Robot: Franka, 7 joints.
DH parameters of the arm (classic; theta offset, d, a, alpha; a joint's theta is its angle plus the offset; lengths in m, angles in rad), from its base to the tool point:
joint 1: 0 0.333 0 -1.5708
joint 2: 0 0 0 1.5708
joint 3: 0 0.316 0.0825 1.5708
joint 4: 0 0 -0.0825 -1.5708
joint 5: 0 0.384 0 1.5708
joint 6: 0 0 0.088 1.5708
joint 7: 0 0.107 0 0
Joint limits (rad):
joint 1: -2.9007..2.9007
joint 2: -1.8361..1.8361
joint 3: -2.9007..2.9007
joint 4: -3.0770..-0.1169
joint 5: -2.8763..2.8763
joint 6: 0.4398..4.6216
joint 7: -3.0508..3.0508
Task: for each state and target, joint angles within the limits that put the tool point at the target. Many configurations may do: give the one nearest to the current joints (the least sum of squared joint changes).
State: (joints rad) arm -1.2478 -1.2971 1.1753 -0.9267 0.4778 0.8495 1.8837
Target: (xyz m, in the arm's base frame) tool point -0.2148 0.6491 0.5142
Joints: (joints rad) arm -0.7424 -1.3849 1.1661 -0.5933 0.5214 0.9422 1.8837
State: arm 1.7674 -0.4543 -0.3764 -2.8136 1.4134 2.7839 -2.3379
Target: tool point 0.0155 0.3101 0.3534
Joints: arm 1.8535 -0.7267 -0.2455 -2.9840 1.4367 2.7624 -2.3379
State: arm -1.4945 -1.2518 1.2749 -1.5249 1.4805 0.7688 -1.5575
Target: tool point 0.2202 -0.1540 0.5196
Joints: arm -1.9567 -1.0401 0.5972 -2.4660 0.9420 0.6534 -1.5575
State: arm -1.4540 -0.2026 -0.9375 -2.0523 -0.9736 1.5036 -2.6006
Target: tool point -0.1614 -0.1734 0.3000
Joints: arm -1.3208 -0.3872 -0.7186 -2.7634 -0.6347 1.1045 -2.6006
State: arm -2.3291 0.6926 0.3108 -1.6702 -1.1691 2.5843 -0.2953
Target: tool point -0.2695 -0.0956 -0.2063
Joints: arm -2.5928 1.3616 -0.1032 -2.0246 -1.1694 2.4659 -0.2953
